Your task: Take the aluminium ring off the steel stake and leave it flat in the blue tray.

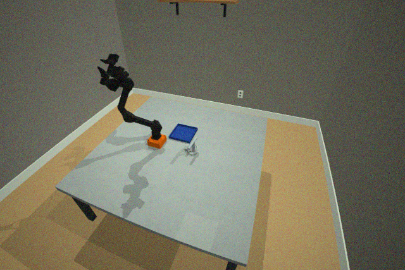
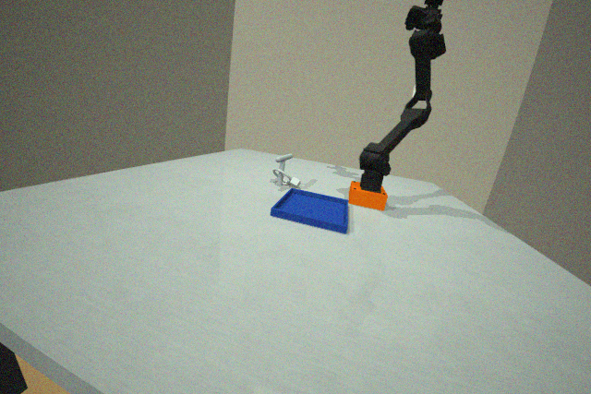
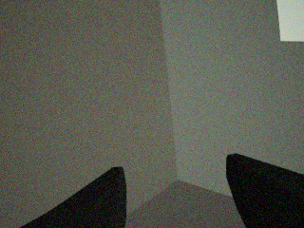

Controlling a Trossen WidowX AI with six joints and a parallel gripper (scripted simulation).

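My gripper tip is now 72 cm above the aluminium ring, 41 cm short of it and 26 cm to the right of it. From my gripper tip the other things lie so: blue tray (74 cm below, 43 cm to the left, 25 cm ahead).
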